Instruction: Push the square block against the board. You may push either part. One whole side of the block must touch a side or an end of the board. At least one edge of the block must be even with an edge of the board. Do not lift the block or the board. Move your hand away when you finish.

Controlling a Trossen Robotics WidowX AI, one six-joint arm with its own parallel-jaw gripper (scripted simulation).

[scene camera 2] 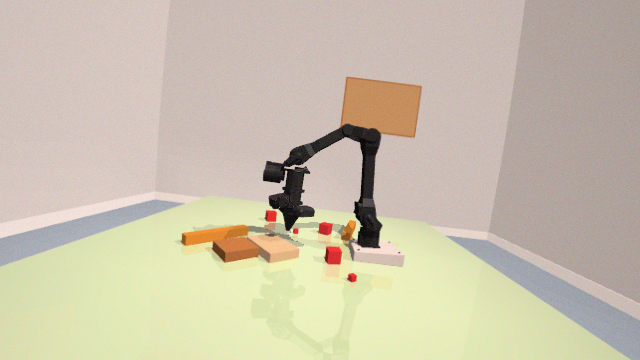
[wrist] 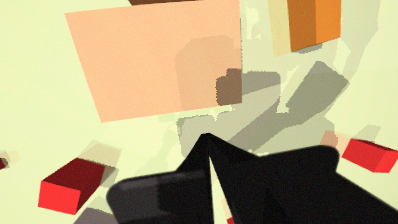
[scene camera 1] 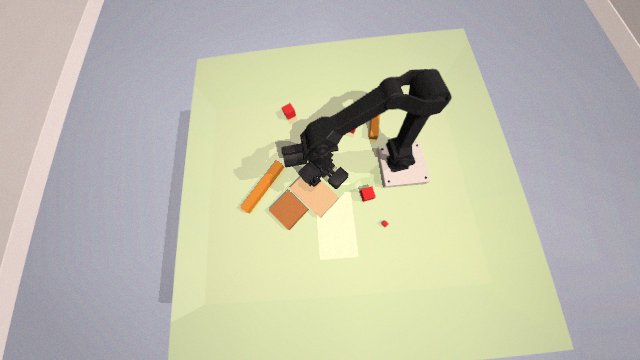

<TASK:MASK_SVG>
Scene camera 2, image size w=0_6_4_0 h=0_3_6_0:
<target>my gripper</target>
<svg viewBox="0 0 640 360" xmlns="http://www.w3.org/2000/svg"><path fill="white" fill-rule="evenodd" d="M285 184L285 187L282 187L284 193L270 195L268 198L269 206L280 210L283 214L285 229L290 231L299 217L314 217L315 210L310 206L303 205L301 201L301 194L305 191L302 189L303 186L297 187Z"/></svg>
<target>flat peach board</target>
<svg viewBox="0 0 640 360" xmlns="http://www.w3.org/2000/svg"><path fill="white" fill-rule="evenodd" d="M247 237L249 241L259 248L259 255L268 263L299 258L300 249L274 233Z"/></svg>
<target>square brown block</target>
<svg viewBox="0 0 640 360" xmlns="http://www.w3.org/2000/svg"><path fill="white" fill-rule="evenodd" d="M212 240L214 252L224 263L259 256L259 248L245 237Z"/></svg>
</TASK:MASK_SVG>
